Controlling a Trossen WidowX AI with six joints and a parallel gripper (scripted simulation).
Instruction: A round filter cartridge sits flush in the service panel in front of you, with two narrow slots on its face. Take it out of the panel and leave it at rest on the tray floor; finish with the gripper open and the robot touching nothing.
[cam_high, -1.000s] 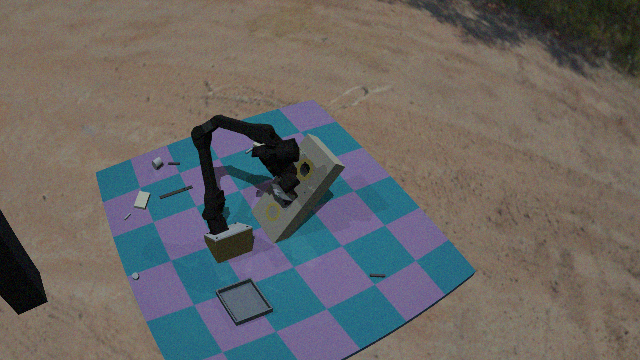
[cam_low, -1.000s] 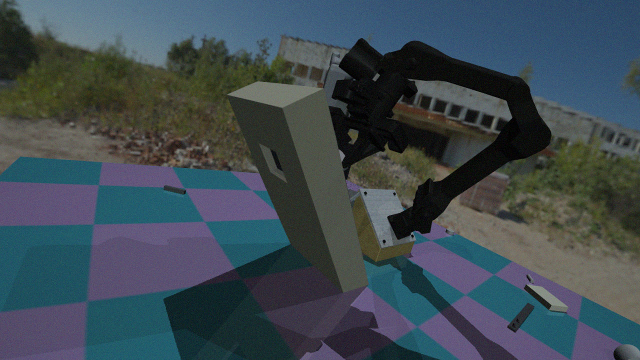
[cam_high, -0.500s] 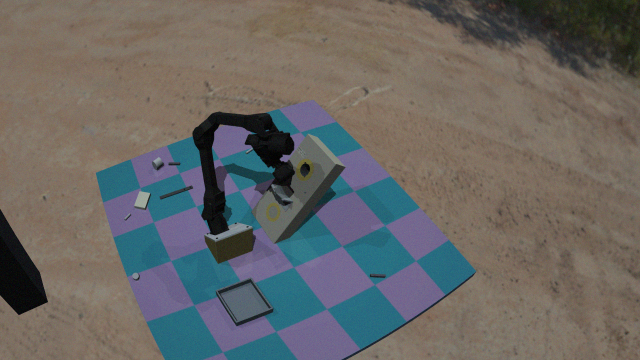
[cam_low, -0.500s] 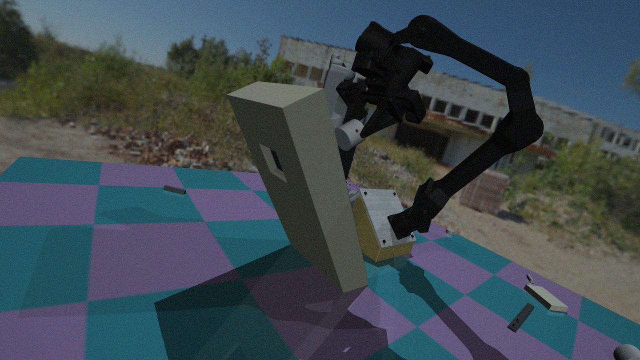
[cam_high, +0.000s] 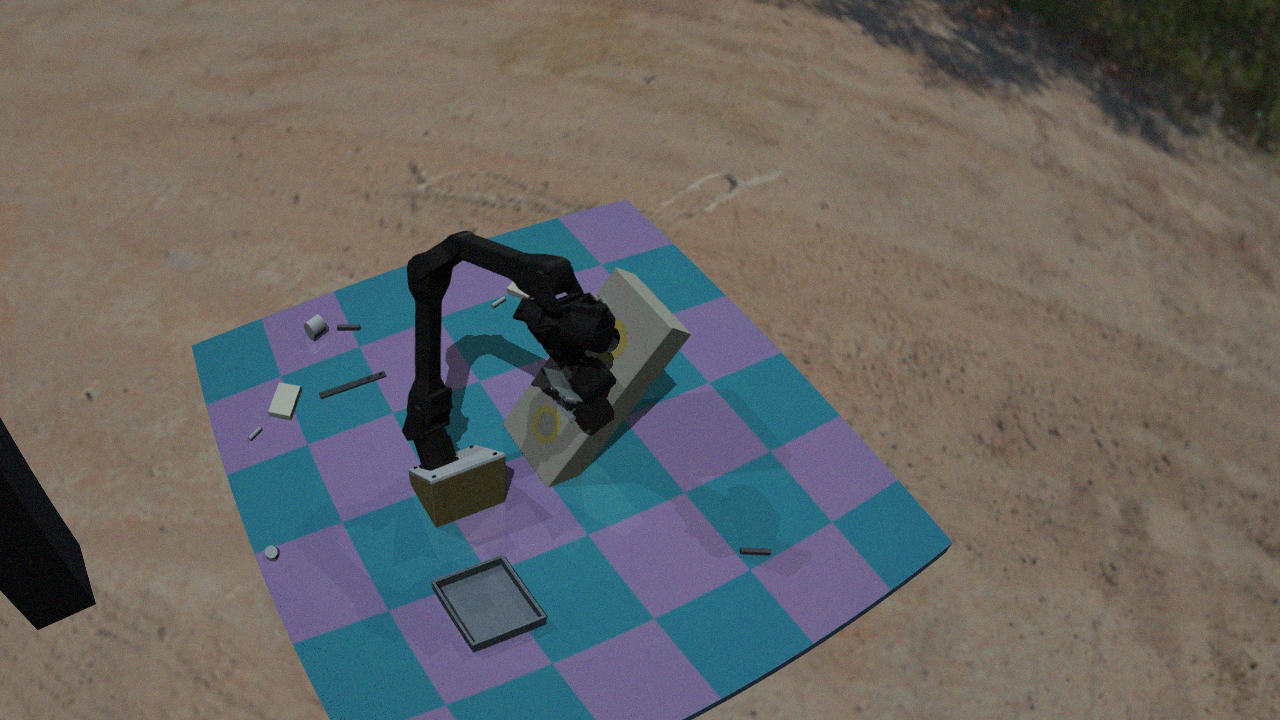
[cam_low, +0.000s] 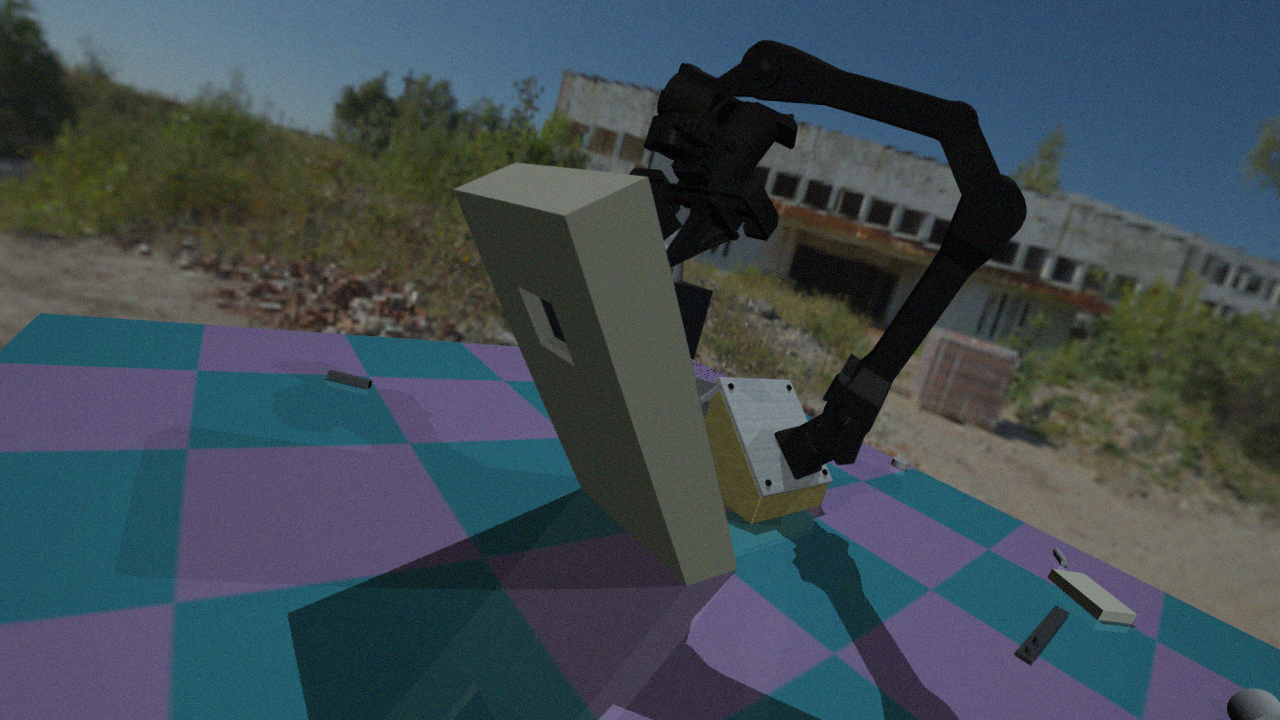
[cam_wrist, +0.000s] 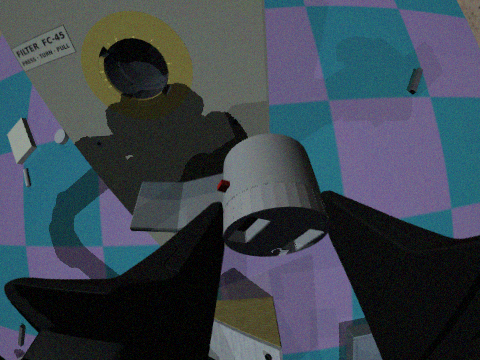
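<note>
The grey tray lies 330 mm behind my gripper tip, 180 mm to the right of it and 250 mm below it. The rest, counted from my gripper tip: round grey filter cartridge (right at my gripper tip); then tan service panel (70 mm ahead, 70 mm to the left, 110 mm below).
</note>
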